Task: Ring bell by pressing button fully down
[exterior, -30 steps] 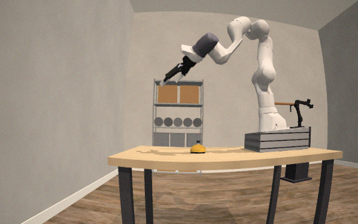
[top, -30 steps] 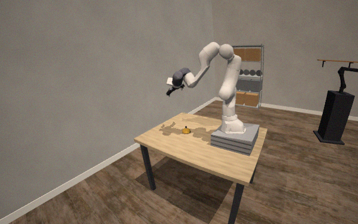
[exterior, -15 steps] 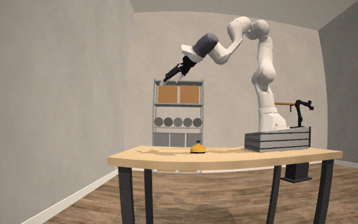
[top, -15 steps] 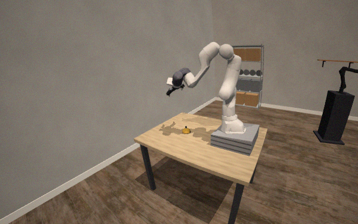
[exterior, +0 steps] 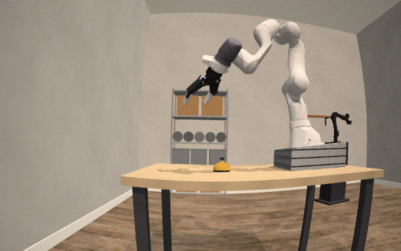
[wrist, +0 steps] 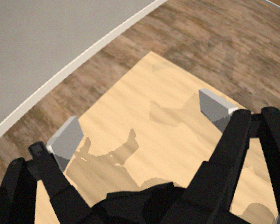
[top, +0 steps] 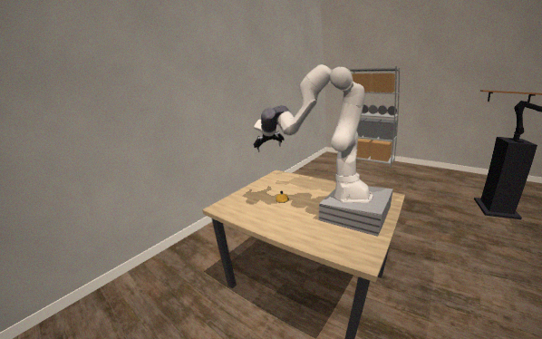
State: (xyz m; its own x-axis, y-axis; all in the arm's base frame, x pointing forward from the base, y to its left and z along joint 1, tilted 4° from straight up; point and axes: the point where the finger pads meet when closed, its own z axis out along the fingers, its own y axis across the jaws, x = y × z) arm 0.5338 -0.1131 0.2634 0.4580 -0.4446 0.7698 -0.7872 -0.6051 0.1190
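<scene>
My gripper is now 120 mm past the button, 90 mm to the right of it and 280 mm above it. Round my hand: yellow dome bell: 120 mm behind, 90 mm to the left, 300 mm below.
</scene>
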